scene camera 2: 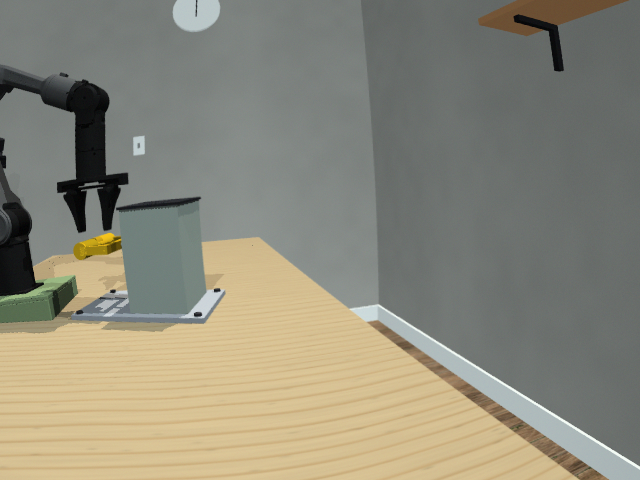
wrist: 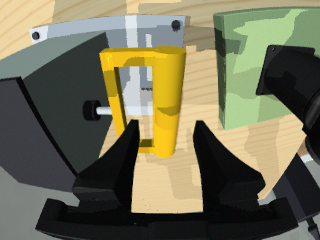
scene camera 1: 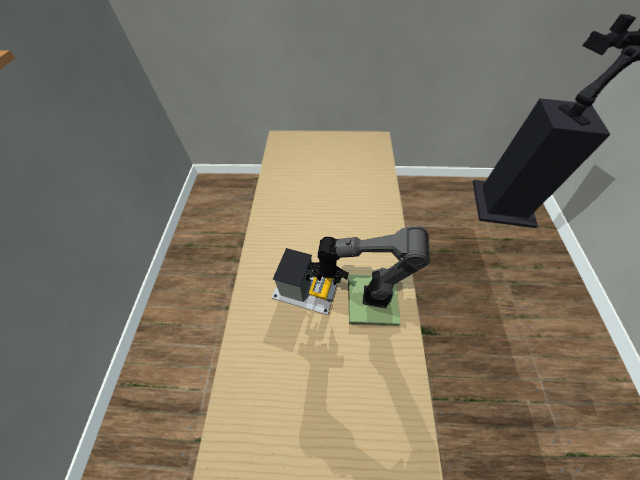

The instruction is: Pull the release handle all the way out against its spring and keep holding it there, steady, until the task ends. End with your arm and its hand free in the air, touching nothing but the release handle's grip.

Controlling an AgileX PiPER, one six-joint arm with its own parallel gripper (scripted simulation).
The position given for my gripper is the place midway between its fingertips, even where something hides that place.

I see my gripper [scene camera 2: 94,231] and a grey housing box [scene camera 2: 161,243].
My gripper also shows in the wrist view [wrist: 166,128]. The grey housing box shows as well in the wrist view [wrist: 58,133] and in scene camera 1 [scene camera 1: 292,277].
